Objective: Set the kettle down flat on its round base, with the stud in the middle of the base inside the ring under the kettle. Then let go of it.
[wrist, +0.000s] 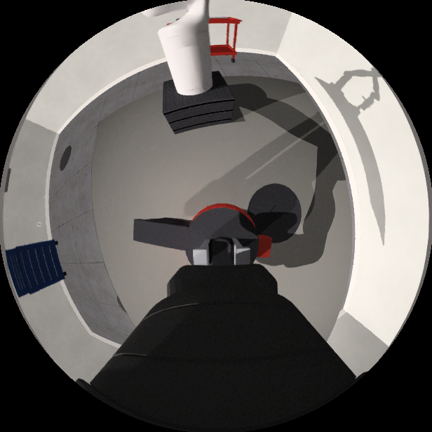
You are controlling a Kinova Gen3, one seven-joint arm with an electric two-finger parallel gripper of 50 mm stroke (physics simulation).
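Observation:
The kettle [218, 223] is seen from above, with a dark grey round top, a red rim, a dark handle pointing left and a small red spout on the right. My gripper [220, 246] is shut on the dark part on top of the kettle, between its two silver fingertips. The round base [274, 193] is a dark disc just right of and behind the kettle, whose edge overlaps the disc's left edge in this view. The stud [274, 207] shows faintly at its middle, and a shadow covers the disc's lower part. The kettle's underside and ring are hidden, and its height cannot be told.
The white robot arm [189, 62] stands on a black layered block [199, 111] on the far side of the grey table top [150, 165]. A red cart [223, 49] is behind it. A dark blue slatted object [36, 266] is at the far left. Arm shadows cross the right side.

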